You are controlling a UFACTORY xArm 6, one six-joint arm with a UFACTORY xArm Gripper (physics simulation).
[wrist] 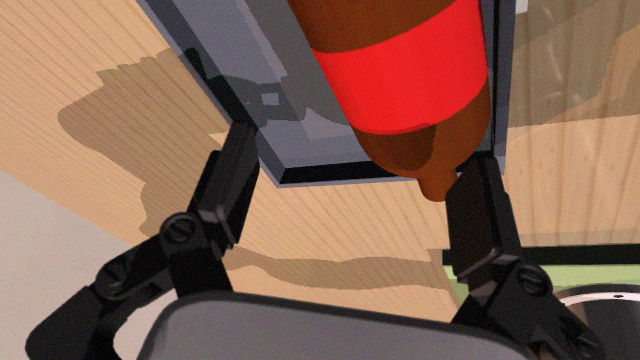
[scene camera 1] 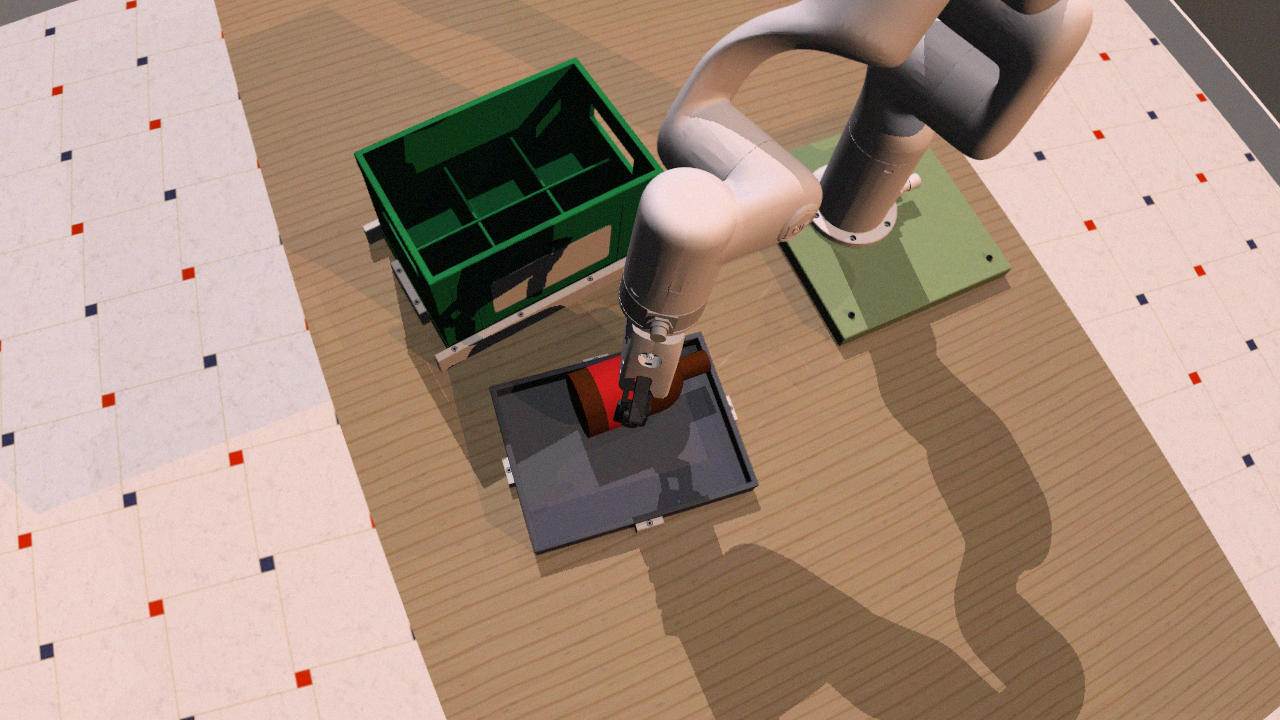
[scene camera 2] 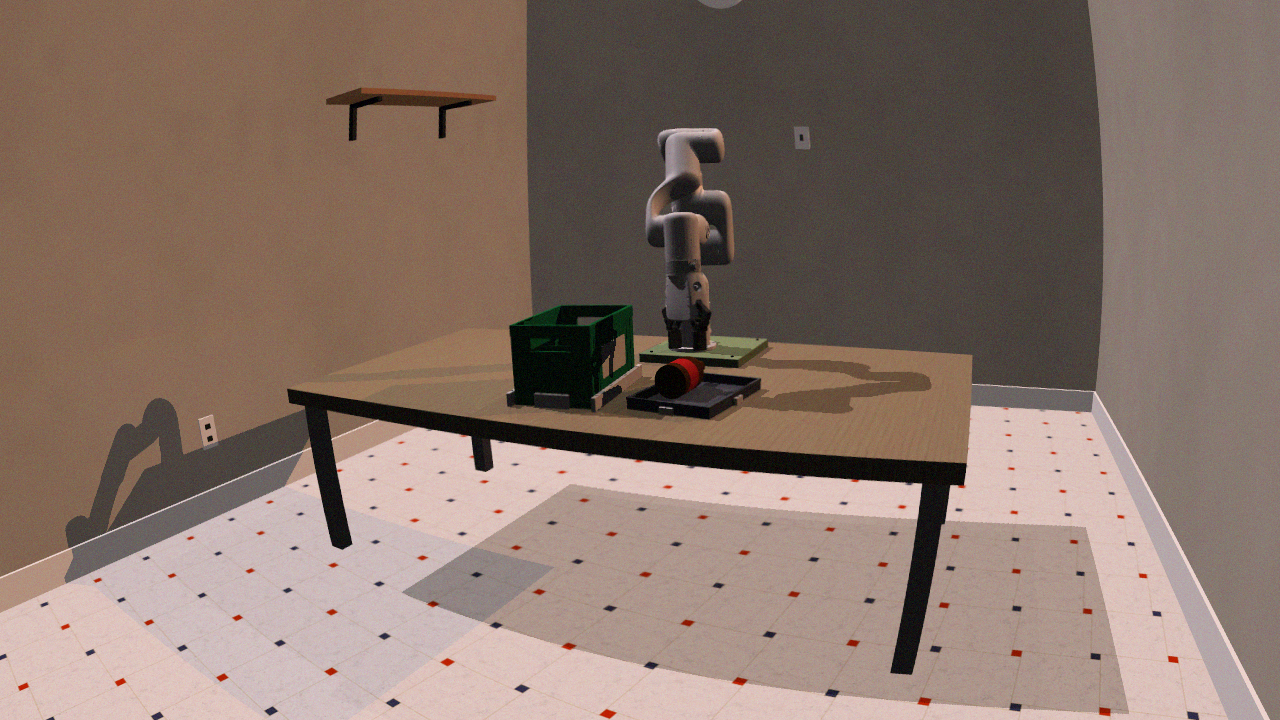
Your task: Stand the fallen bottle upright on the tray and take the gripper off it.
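Seen in the pictures: gripper, fingertip midpoint: (wrist: 357, 159) (scene camera 1: 635, 381) (scene camera 2: 687, 349); arm's base at its link origin: (wrist: 609, 305) (scene camera 1: 848, 206) (scene camera 2: 692, 347).
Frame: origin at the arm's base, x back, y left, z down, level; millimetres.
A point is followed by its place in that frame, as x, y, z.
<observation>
The brown bottle with a red label (scene camera 1: 606, 385) {-405, 116, -57} (scene camera 2: 675, 379) {-437, 125, -27} (wrist: 405, 75) {-398, 108, -56} lies on its side along the crate-side edge of the dark grey tray (scene camera 1: 572, 510) {-486, 208, 17} (scene camera 2: 725, 389) {-332, 200, 17} (wrist: 220, 30) {-431, 225, 17}. Its neck points toward the robot's base, near a tray corner. Its bottom end faces scene camera 2. My gripper (scene camera 1: 635, 413) (scene camera 2: 687, 344) {-382, 132, -79} (wrist: 357, 159) {-382, 132, -79} is open, with its fingers wide apart above the bottle. In the wrist view the bottle's shoulder and neck show between the fingertips, nearer the right finger. In scene camera 1 the gripper hides part of the bottle and one finger.
A green crate with compartments (scene camera 1: 528, 255) {-430, -29, -116} (scene camera 2: 550, 367) {-548, -110, -64} stands close beside the tray, with pale strips at its foot. The arm's base stands on a light green plate (scene camera 1: 948, 259) {83, 121, 0} (scene camera 2: 747, 351) {-12, 156, 0}. All rest on a wooden table (scene camera 1: 537, 644) {-578, 321, 22} (scene camera 2: 850, 429) {-546, 527, 22}. A wall shelf (scene camera 2: 411, 94) is far off.
</observation>
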